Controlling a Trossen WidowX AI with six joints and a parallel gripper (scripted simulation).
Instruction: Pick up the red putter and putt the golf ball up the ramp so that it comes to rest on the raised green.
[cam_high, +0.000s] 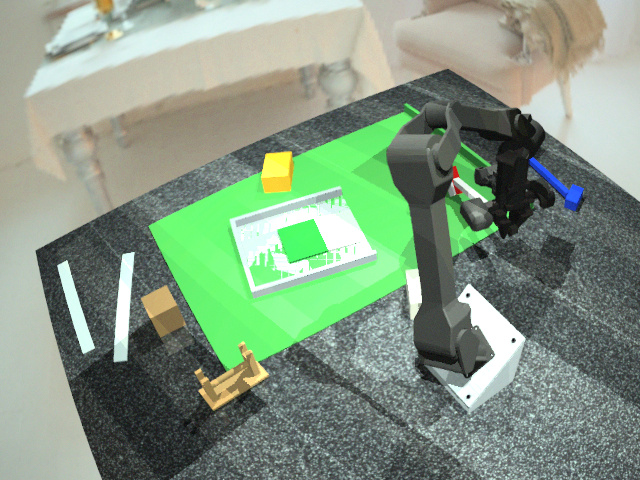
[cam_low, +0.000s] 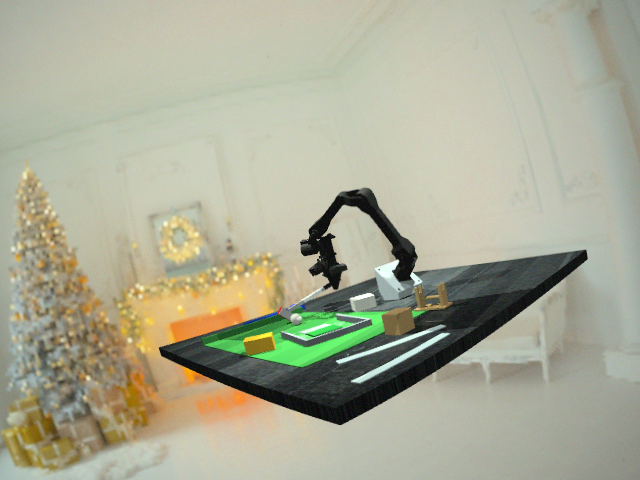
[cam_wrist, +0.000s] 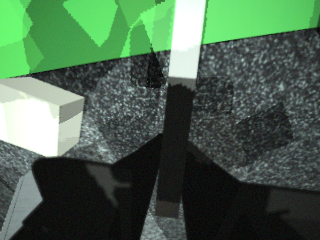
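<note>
Now: gripper tip 170 mm to the right of the white cube, 50 mm above it and 10 mm past it. Also, from my gripper tip: white golf ball 230 mm ahead, 70 mm to the left, 50 mm below; blue putter 260 mm to the right, 180 mm ahead, 60 mm below; red putter 120 mm ahead, 10 mm to the right.
</note>
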